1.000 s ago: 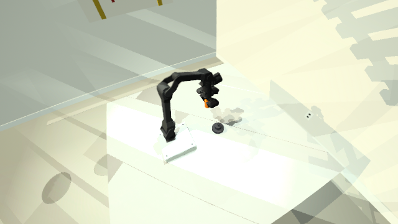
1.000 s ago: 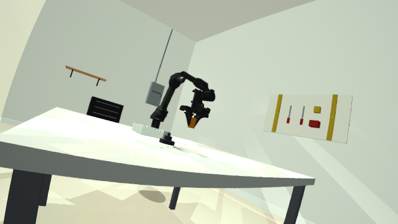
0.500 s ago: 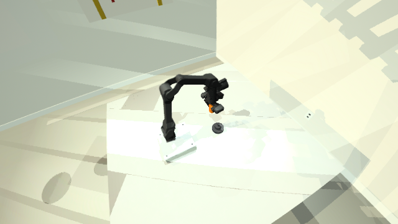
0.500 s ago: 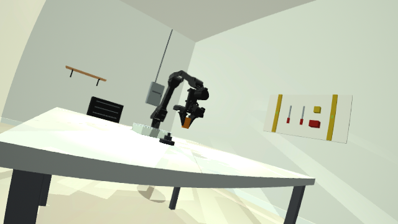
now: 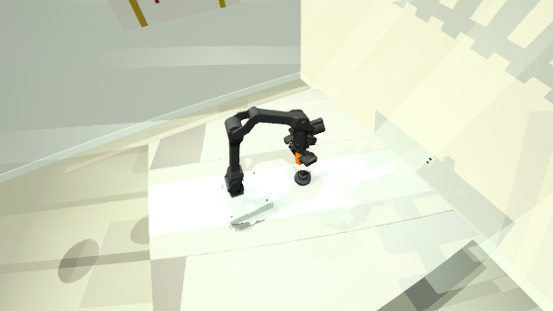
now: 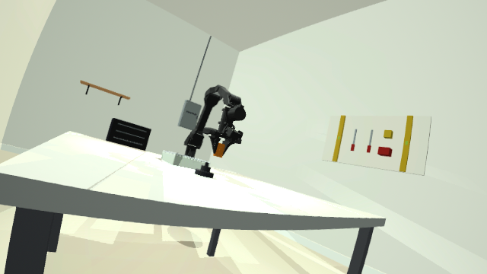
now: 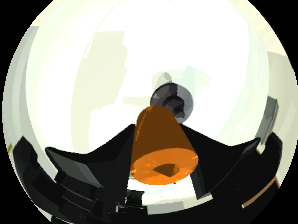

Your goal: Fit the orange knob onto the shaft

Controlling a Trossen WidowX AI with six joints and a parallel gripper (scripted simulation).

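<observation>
Right now my gripper tip is 7 cm above the round dark pedestal and 4 cm to the left of it. From my gripper tip the other things lie so: orange knob (2 cm above).
</observation>
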